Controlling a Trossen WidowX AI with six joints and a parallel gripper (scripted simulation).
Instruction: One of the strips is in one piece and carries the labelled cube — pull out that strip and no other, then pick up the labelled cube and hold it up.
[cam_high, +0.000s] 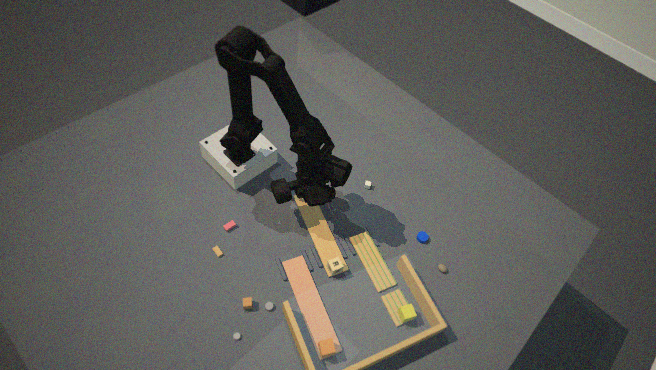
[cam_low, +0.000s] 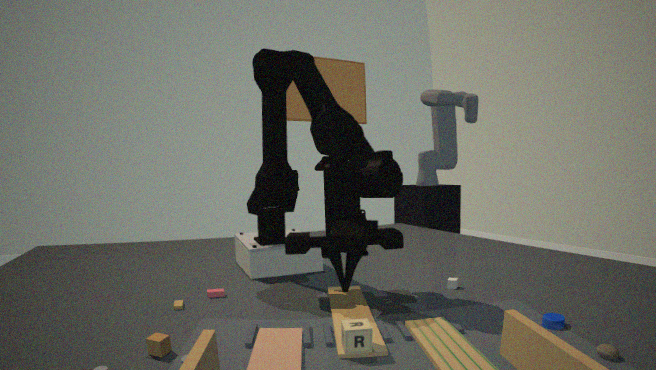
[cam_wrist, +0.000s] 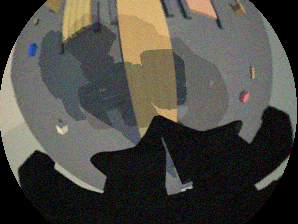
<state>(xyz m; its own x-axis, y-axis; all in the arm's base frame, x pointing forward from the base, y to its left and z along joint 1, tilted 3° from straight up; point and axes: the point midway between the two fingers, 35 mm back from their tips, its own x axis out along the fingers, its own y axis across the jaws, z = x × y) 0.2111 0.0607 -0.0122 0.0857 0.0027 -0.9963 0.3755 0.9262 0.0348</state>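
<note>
The cube is 19 cm ahead of my gripper tip, 9 cm to the right of it and 2 cm above it. Round my gripper tip: pink block: 20 cm to the right, 8 cm behind; then green-striped strip: 24 cm ahead; then blue disc: 29 cm ahead, 16 cm to the left.
</note>
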